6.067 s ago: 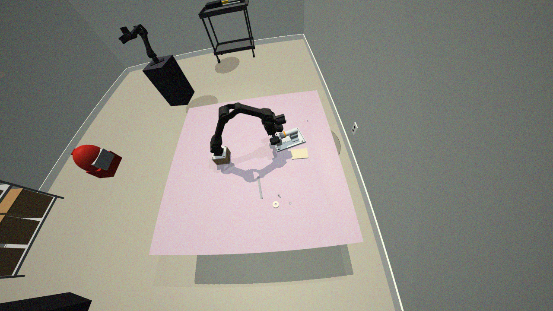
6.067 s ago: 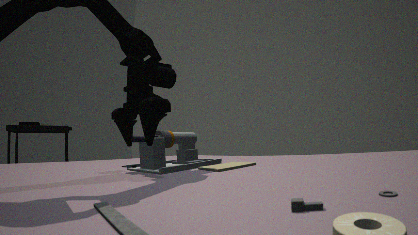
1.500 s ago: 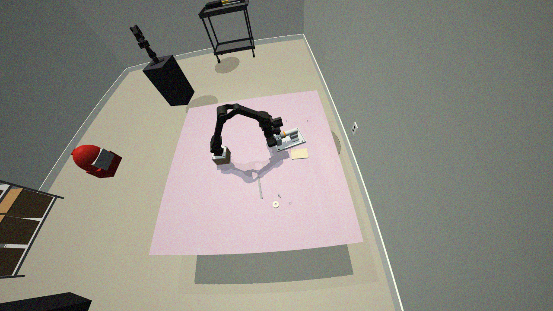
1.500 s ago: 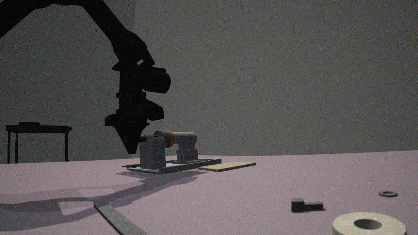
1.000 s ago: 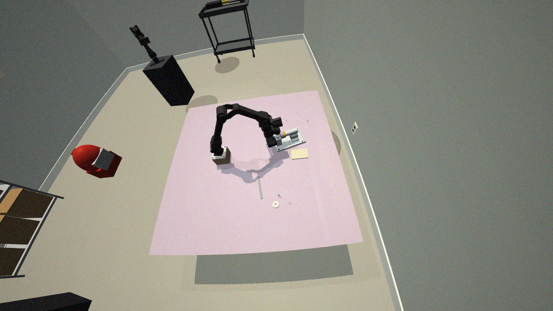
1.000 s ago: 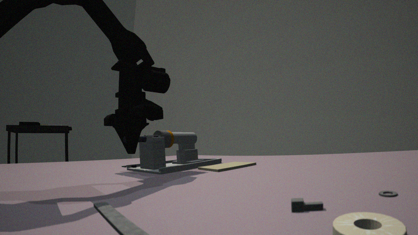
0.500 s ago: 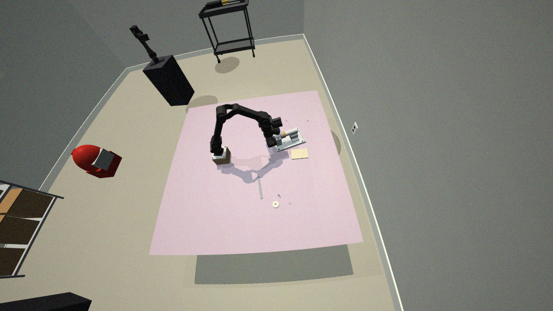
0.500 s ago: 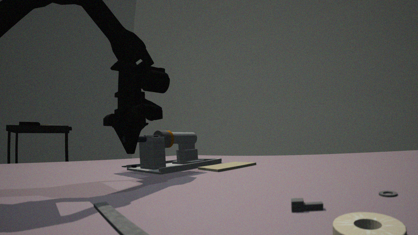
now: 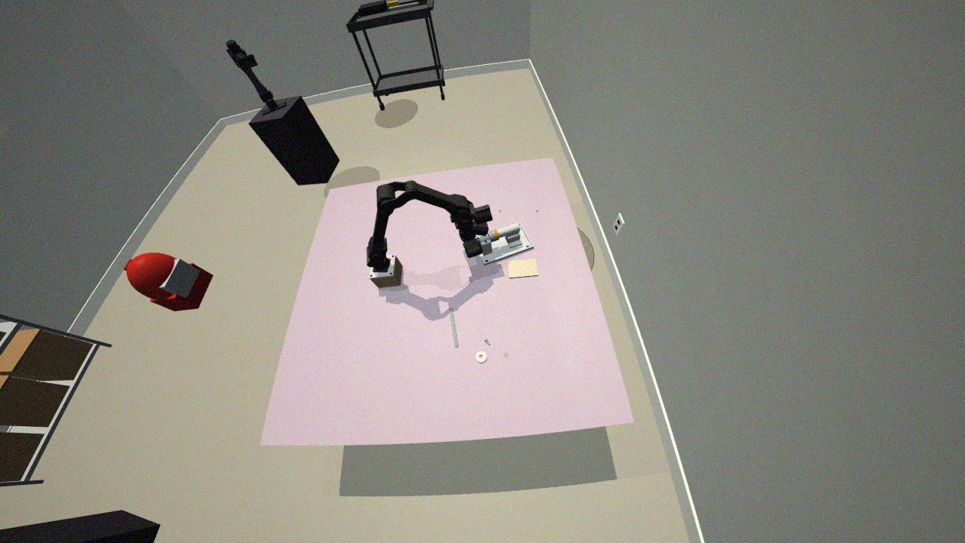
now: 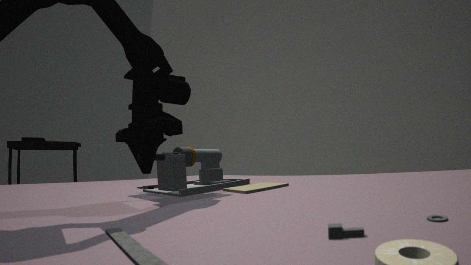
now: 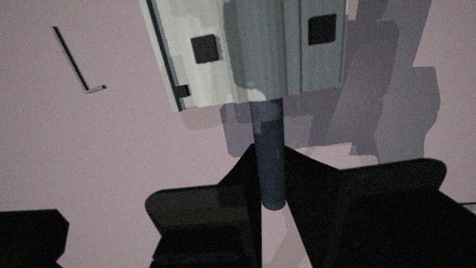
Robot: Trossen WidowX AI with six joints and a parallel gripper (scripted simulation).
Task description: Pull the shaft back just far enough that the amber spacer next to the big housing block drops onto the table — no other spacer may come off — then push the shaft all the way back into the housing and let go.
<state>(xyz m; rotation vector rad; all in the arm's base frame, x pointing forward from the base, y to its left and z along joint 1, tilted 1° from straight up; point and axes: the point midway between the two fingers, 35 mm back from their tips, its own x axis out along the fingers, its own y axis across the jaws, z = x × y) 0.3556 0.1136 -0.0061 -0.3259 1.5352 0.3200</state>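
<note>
My gripper tip is 70 mm short of the dark blue shaft, 30 mm to the right of it and 30 mm below it. The rest, counted from my gripper tip: L-shaped key (180 mm to the left, 40 mm below, 10 mm ahead); amber spacer (110 mm ahead, 50 mm to the left, 30 mm above); tan flat plate (220 mm ahead, 70 mm to the right, 40 mm below).
</note>
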